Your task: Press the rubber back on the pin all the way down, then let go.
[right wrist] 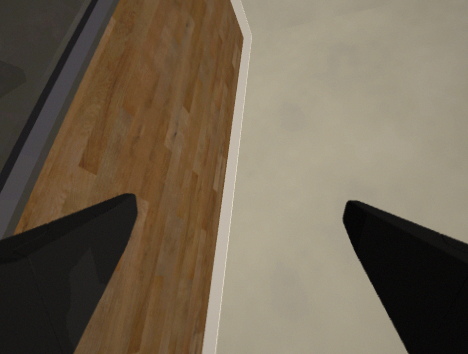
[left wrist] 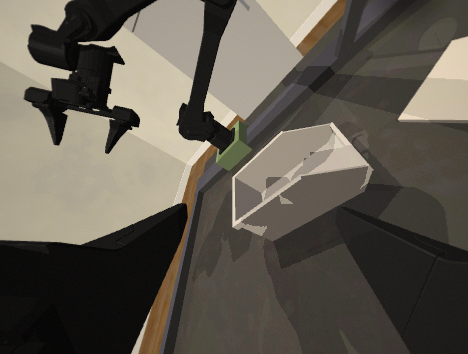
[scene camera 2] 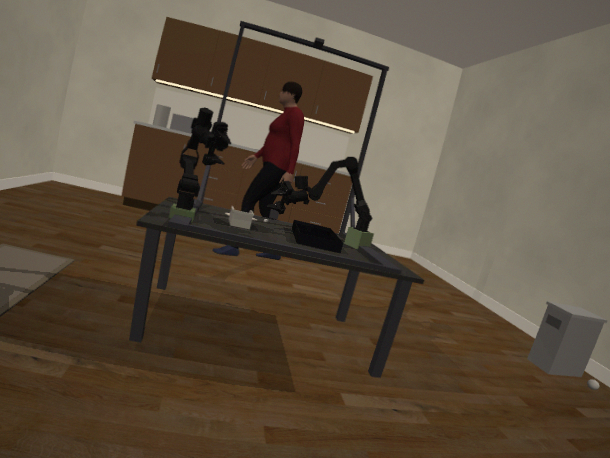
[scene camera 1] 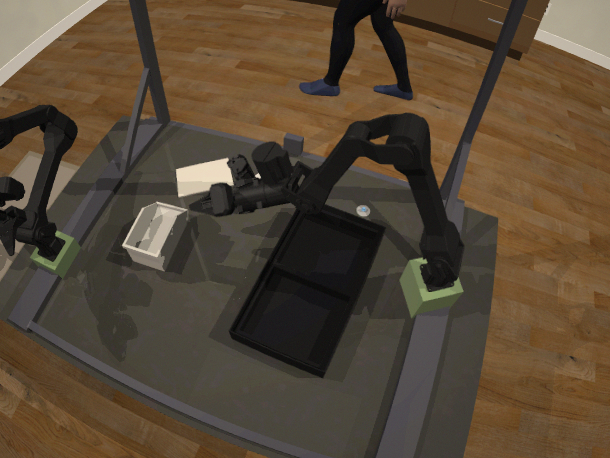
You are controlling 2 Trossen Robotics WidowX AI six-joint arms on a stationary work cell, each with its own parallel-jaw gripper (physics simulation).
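Places are measured from the left arm's base along level axes (x ahead, y left, z up), in millimetres.
Where they show: left gripper, fingertip midpoint: [left wrist: 260, 212] [scene camera 2: 268, 200] [scene camera 1: 199, 207]; right gripper, fingertip midpoint: [right wrist: 242, 207] [left wrist: 82, 149] [scene camera 2: 227, 154]; left arm's base at its link origin: [scene camera 2: 361, 230] [scene camera 1: 436, 276]; right arm's base at its link origin: [left wrist: 227, 141] [scene camera 2: 183, 207] [scene camera 1: 51, 247].
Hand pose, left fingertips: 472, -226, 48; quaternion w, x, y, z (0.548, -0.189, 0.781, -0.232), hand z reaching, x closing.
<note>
Things, the pixels of their top centre, and the offset from my left fingertips, as dx, dy, dz. "*": a spot on its surface instead.
- white box at a spot on its surface: [left wrist: 310, 202] * +74, -18, -110
- black two-part tray at its top centre: [scene camera 1: 313, 276] [scene camera 2: 316, 230] -219, +154, -91
- cream board at its top centre: [scene camera 1: 203, 176] +1, -207, -136
- small white piece at its top centre: [scene camera 1: 258, 176] -145, -177, -133
A small round whitish disc with a blue centre [scene camera 1: 363, 210] lies on the table behind the black tray; I cannot tell whether it is the pin, and no rubber back can be made out. My left gripper [scene camera 1: 194, 205] [left wrist: 260, 212] is open and empty, above the table at the right of the white box [scene camera 1: 150, 259] [scene camera 2: 241, 220] [left wrist: 310, 202], far to the left of the disc in scene camera 1. My right gripper [left wrist: 82, 149] [right wrist: 242, 207] is open and empty, raised at the far left; the right wrist view shows floor and wall behind it.
The black two-part tray [scene camera 1: 277, 356] [scene camera 2: 325, 241] stands in front of the left arm's mount. A cream board [scene camera 1: 205, 178] [left wrist: 442, 92] lies behind the white box. The left arm partly hides a small white piece [scene camera 1: 257, 175]. A person [scene camera 1: 345, 45] [scene camera 2: 286, 140] is behind the table.
</note>
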